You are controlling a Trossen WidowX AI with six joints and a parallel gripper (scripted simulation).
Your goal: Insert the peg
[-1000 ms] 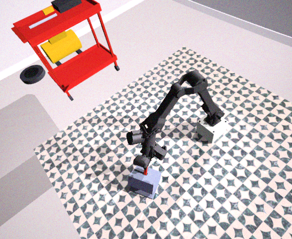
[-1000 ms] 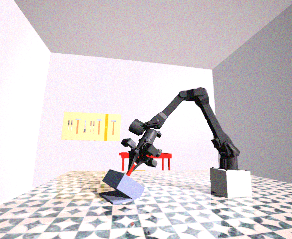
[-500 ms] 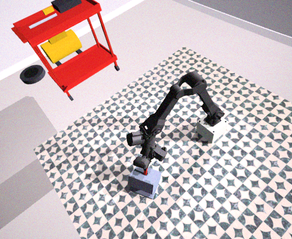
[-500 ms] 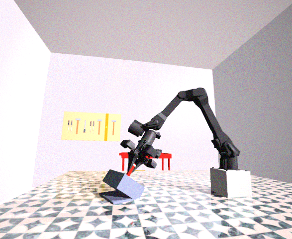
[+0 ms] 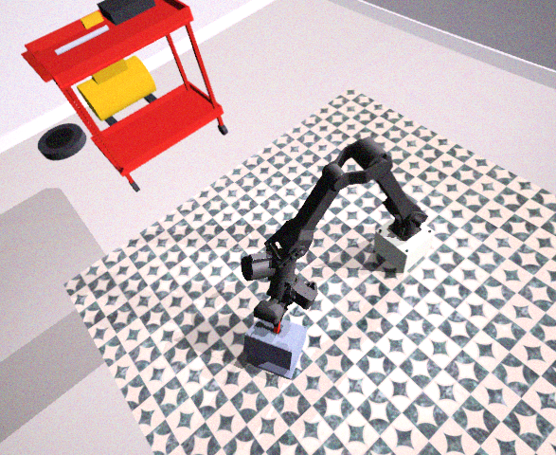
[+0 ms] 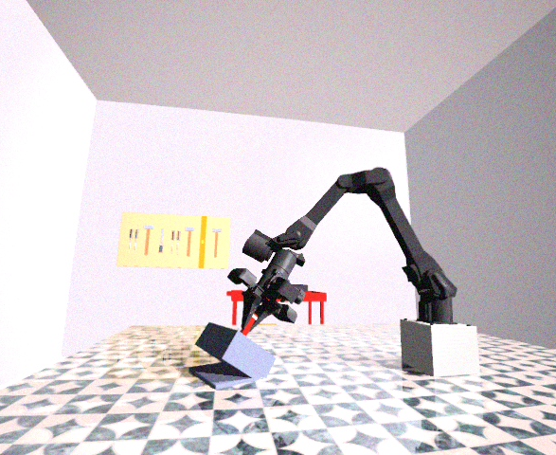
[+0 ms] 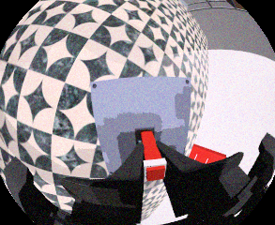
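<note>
Now: the red peg 1 cm behind my gripper tip and 1 cm above it. The rest, counted from my gripper tip: sloped panel 4 cm below, 2 cm ahead, 1 cm to the left.
</note>
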